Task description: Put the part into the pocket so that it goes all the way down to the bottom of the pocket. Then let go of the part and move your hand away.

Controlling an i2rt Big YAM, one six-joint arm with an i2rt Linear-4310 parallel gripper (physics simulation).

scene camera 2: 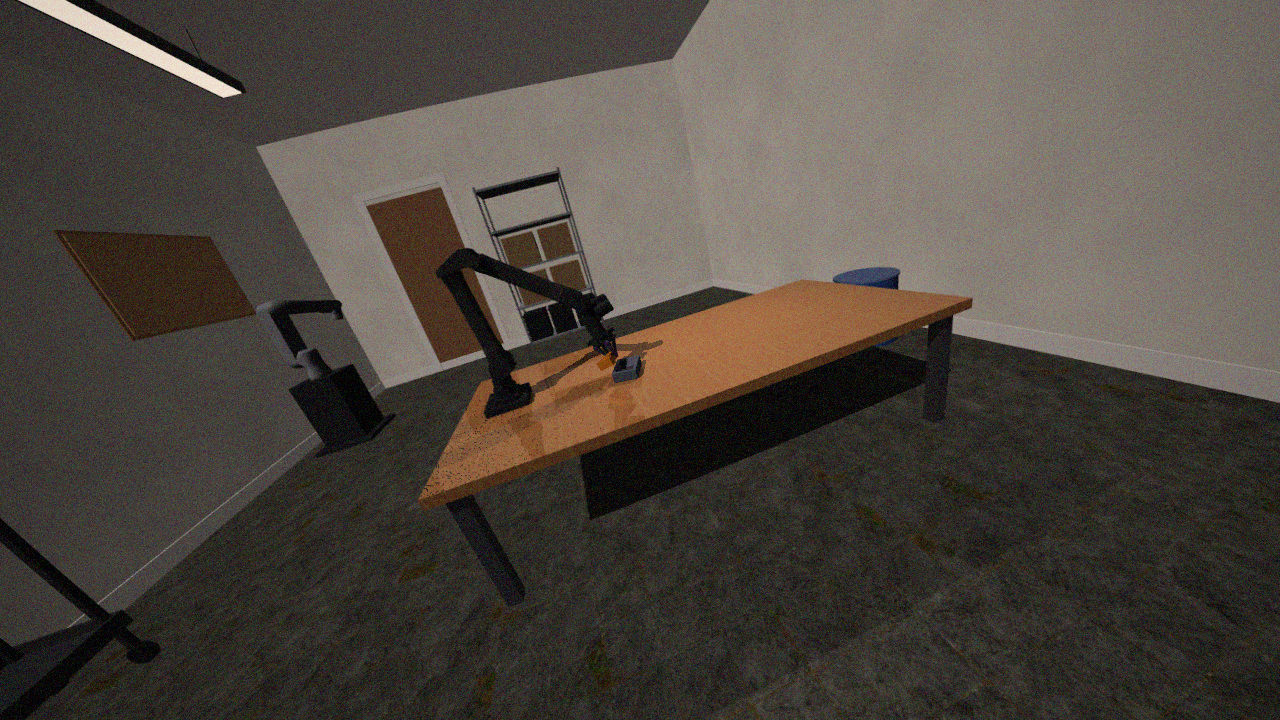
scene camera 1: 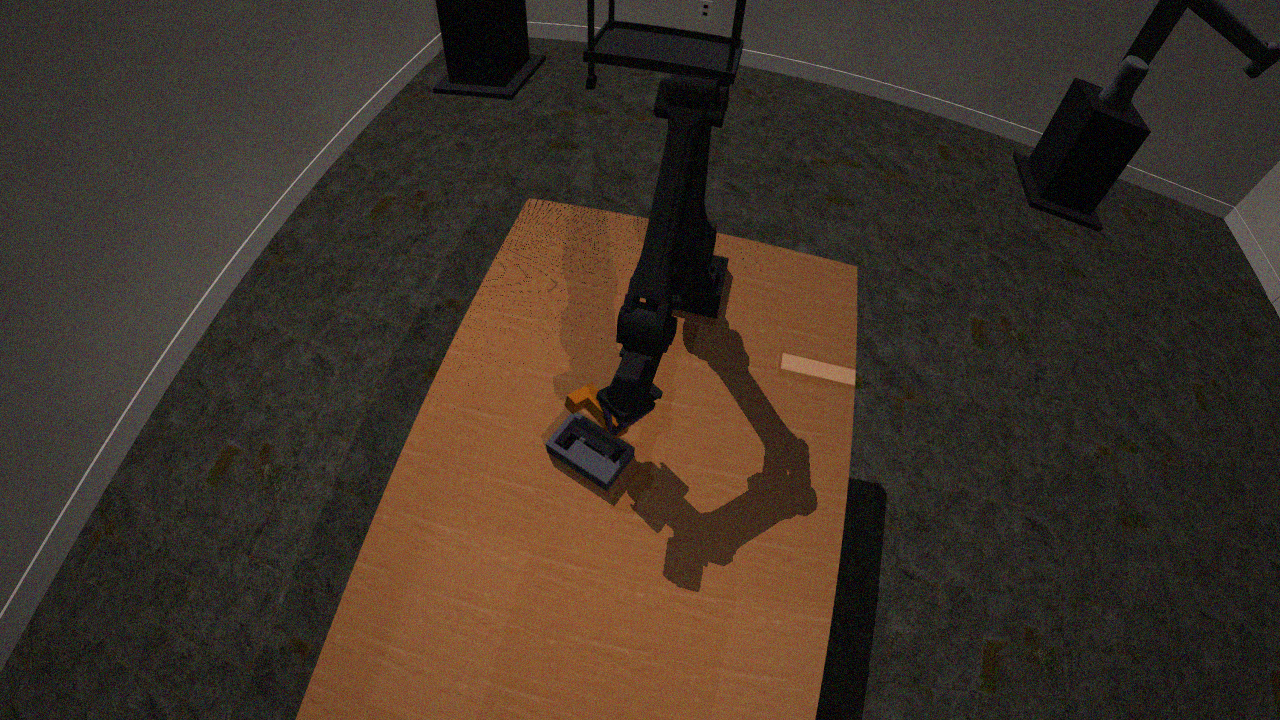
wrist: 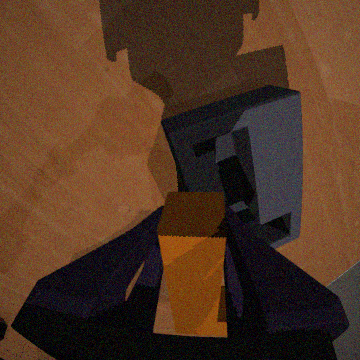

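The orange part is an angular block with a bent outline. My gripper is shut on it, one finger on each side. The dark grey block with the pocket lies on the table. The part is outside the pocket, beside the block's long side nearer the arm base. In the wrist view the part's far end overlaps the block's lower left corner. The pocket is partly shadowed, and the fingers hide some of it. The part's exact height above the table is hard to tell.
The wooden table carries the arm base behind the block. A pale strip shows at the table's right side in scene camera 1. The arm's shadow falls beside the block. A cart stands beyond the table.
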